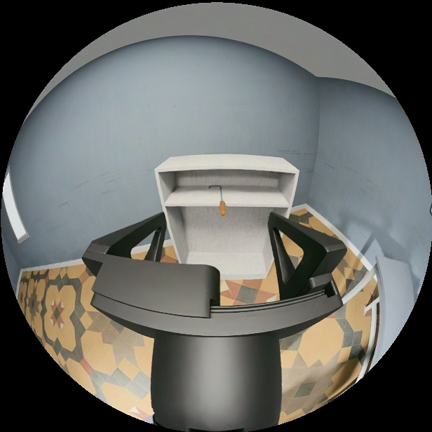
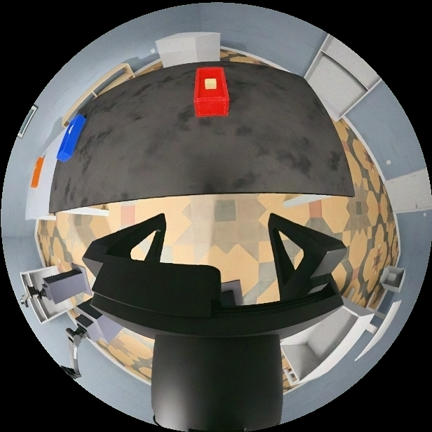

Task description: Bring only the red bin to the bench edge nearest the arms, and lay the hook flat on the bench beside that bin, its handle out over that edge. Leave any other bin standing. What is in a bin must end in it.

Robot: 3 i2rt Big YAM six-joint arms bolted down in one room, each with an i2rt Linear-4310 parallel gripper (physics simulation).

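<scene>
The hook (image 1: pixel 223 206) lies on the shelf board of a pale shelf unit (image 1: pixel 162 200), its orange handle sticking out over the front edge. My arm1 gripper (image 1: pixel 217 216) is open and empty, facing the unit from a distance. The red bin (image 2: pixel 211 107) stands upright far back on the dark bench (image 2: pixel 210 160), with a pale yellow block (image 2: pixel 210 83) in it. A blue bin (image 2: pixel 70 140) stands at the bench's left end, with something white inside. My arm3 gripper (image 2: pixel 217 216) is open and empty, short of the bench's near edge. Arm2's fingers cannot be made out.
An orange box (image 2: pixel 37 172) stands on a pale surface left of the bench. Two grey pedestals (image 2: pixel 64 286) (image 2: pixel 102 325) with arms are at the lower left. A white open cabinet (image 2: pixel 330 345) stands at the lower right. A tall pale shelf unit (image 2: pixel 347 76) is beyond the bench's right side.
</scene>
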